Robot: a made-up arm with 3 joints.
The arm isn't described. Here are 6 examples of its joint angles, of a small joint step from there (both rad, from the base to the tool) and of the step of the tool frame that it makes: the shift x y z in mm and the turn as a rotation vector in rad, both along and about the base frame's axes.
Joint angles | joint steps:
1: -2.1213 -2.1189 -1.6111 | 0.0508 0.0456 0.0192
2: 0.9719 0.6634 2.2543 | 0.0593 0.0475 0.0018
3: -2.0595 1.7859 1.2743 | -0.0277 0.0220 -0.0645
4: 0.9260 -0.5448 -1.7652 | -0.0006 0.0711 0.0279
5: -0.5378 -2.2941 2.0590 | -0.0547 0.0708 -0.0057
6: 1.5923 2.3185 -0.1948 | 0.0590 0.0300 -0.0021
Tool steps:
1: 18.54 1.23 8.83 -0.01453 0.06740 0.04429
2: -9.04 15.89 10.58 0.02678 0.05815 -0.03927
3: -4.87 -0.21 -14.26 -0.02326 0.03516 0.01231
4: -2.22 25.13 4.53 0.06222 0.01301 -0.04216
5: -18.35 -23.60 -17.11 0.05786 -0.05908 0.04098
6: 13.75 -8.51 -22.77 -0.00008 0.06051 -0.03004
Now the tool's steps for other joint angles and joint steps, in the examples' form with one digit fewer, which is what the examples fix.
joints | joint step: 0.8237 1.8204 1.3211 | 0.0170 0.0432 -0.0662
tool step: 11.3 1.2 25.2 0.0422 0.0808 -0.0200
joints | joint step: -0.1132 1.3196 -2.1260 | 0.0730 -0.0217 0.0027
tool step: 11.6 1.3 -16.8 -0.0217 0.0704 -0.0010
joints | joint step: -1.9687 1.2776 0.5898 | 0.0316 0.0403 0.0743
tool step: -1.9 -0.5 1.9 -0.0336 -0.0400 0.0299
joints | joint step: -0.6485 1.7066 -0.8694 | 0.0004 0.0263 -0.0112
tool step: -1.6 -6.9 6.5 0.0200 0.0115 0.0172
